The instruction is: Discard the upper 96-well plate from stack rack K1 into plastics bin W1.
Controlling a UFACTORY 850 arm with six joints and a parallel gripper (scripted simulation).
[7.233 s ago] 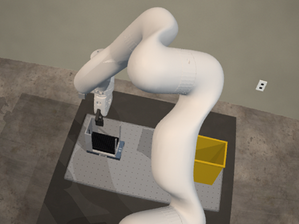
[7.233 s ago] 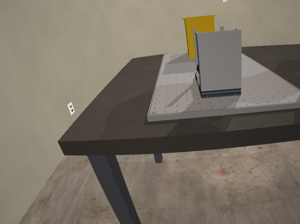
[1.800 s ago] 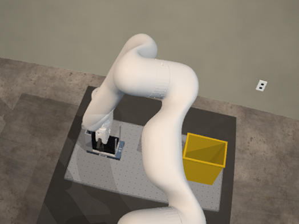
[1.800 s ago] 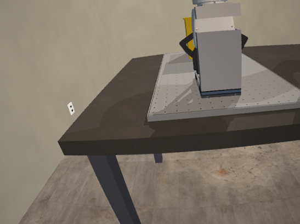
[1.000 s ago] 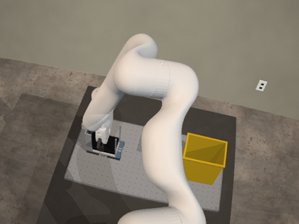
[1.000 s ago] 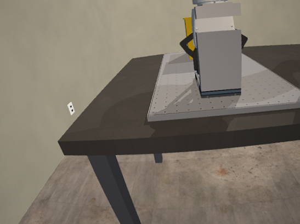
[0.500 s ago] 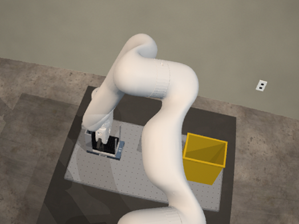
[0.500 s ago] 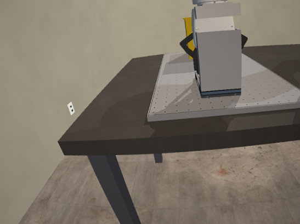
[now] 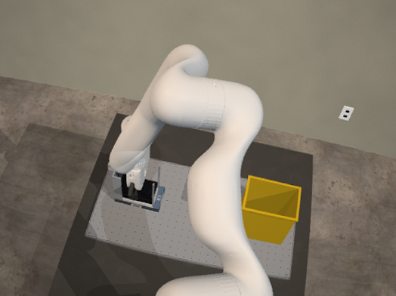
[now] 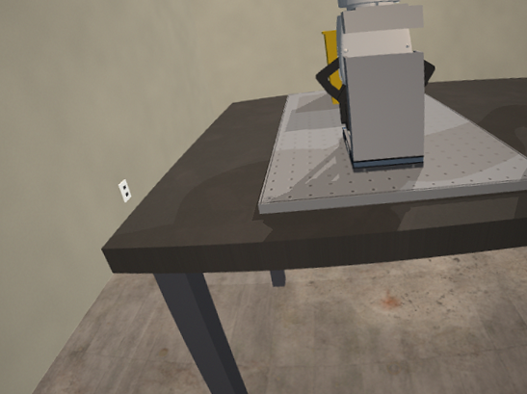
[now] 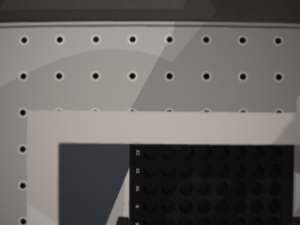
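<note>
Right now my hand is 20 mm above the white 96-well plate. Round my hand: grey rack wall: 70 mm to the left, 30 mm above; yellow plastics bin W1: 440 mm to the right, 40 mm above, 10 mm ahead; black 96-well plate: 10 mm below.
</note>
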